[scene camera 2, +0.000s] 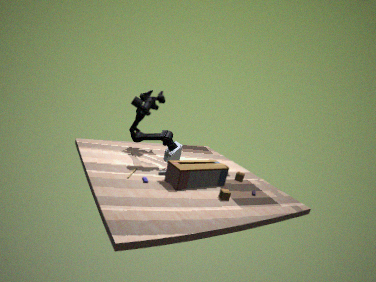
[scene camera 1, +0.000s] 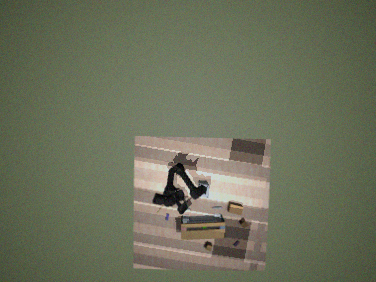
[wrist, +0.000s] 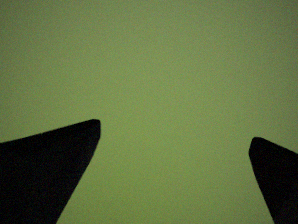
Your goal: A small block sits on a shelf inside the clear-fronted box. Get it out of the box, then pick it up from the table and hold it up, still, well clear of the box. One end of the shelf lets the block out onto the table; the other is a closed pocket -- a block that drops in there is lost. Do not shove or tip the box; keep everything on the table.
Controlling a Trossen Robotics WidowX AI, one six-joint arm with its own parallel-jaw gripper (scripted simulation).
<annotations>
A box shows in scene camera 2 and in scene camera 1; in the wrist view it is out of frame. The same spot on the box: [scene camera 1: 191,226] is [scene camera 2: 182,161].
</annotations>
